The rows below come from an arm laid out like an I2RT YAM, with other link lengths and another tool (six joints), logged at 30 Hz.
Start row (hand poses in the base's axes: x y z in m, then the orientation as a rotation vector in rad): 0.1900, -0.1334, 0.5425, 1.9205, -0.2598, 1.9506
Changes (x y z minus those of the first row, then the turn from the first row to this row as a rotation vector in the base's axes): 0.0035, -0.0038, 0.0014, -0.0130, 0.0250, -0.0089; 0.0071, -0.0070, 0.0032, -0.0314, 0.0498, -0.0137; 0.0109, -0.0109, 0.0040, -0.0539, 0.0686, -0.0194; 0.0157, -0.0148, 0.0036, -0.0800, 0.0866, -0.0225; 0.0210, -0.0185, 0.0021, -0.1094, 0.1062, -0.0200; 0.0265, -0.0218, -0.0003, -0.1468, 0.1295, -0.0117; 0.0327, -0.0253, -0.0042, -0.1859, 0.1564, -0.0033; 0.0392, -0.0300, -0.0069, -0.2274, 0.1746, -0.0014; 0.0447, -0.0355, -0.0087, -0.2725, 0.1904, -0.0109; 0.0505, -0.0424, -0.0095, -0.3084, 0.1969, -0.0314; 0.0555, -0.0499, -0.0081, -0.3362, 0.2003, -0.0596; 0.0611, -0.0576, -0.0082, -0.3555, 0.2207, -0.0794; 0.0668, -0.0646, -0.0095, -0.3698, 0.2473, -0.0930; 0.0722, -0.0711, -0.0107, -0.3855, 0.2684, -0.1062; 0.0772, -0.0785, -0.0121, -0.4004, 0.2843, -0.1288; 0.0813, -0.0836, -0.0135, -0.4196, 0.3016, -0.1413; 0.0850, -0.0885, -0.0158, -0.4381, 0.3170, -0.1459; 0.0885, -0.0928, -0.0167, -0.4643, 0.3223, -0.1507
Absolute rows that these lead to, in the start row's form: 0.1935, -0.1372, 0.5439, 1.9309, -0.2477, 1.9167; 0.1971, -0.1404, 0.5457, 1.9393, -0.2265, 1.8843; 0.2009, -0.1443, 0.5465, 1.9389, -0.2038, 1.8564; 0.2057, -0.1482, 0.5461, 1.9363, -0.1757, 1.8301; 0.2110, -0.1519, 0.5446, 1.9353, -0.1390, 1.8046; 0.2165, -0.1552, 0.5422, 1.9344, -0.0887, 1.7765; 0.2227, -0.1587, 0.5383, 1.9346, -0.0362, 1.7439; 0.2292, -0.1634, 0.5356, 1.9221, 0.0096, 1.7155; 0.2347, -0.1689, 0.5338, 1.8994, 0.0471, 1.6819; 0.2405, -0.1758, 0.5330, 1.8704, 0.0630, 1.6541; 0.2455, -0.1833, 0.5344, 1.8411, 0.0637, 1.6274; 0.2511, -0.1910, 0.5343, 1.8345, 0.0687, 1.5908; 0.2568, -0.1980, 0.5330, 1.8386, 0.0762, 1.5527; 0.2622, -0.2045, 0.5318, 1.8374, 0.0839, 1.5201; 0.2672, -0.2119, 0.5304, 1.8283, 0.0812, 1.4880; 0.2713, -0.2170, 0.5290, 1.8217, 0.0916, 1.4588; 0.2750, -0.2219, 0.5267, 1.8177, 0.1075, 1.4359; 0.2785, -0.2262, 0.5258, 1.8009, 0.1273, 1.4209
